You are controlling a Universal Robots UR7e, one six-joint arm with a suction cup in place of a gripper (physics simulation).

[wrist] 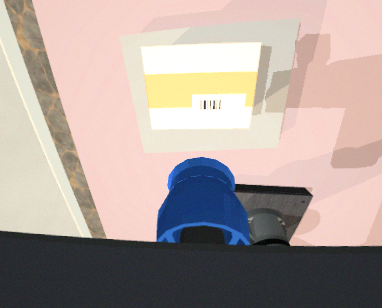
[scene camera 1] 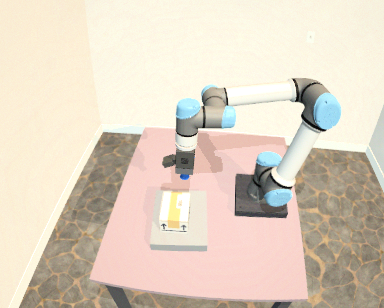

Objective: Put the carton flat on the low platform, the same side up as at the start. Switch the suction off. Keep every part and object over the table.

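Pixels of known places: end effector, tool point: point(wrist: 200, 186) point(scene camera 1: 184, 176); arm's base, origin of the base link: point(wrist: 258, 225) point(scene camera 1: 261, 192).
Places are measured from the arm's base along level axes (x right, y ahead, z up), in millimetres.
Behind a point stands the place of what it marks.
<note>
The white carton point(scene camera 1: 175, 211) @(x -225, y 394, z 95 mm) point(wrist: 201, 90) @(x -193, y 399, z 95 mm) with a yellow tape band lies flat on the low grey platform point(scene camera 1: 198, 230) @(x -253, y 296, z 9 mm) point(wrist: 210, 142) @(x -168, y 284, z 9 mm). Its barcode label faces up, and two arrows on its front side point up. Platform shows on all sides of it in the wrist view. My gripper, a blue suction cup point(scene camera 1: 184, 177) point(wrist: 201, 170), is open and empty. It hangs in the air above and behind the carton, well apart from it.
The pink table point(scene camera 1: 255, 255) @(x -346, y 44, z -40 mm) point(wrist: 100, 150) @(x -482, y 237, z -39 mm) carries the platform. The dark robot base plate point(scene camera 1: 260, 207) @(x -99, y 14, z 0 mm) point(wrist: 302, 197) @(x 103, y 119, z 0 mm) stands to the right in the scene view. The arm arches above the back of the table.
</note>
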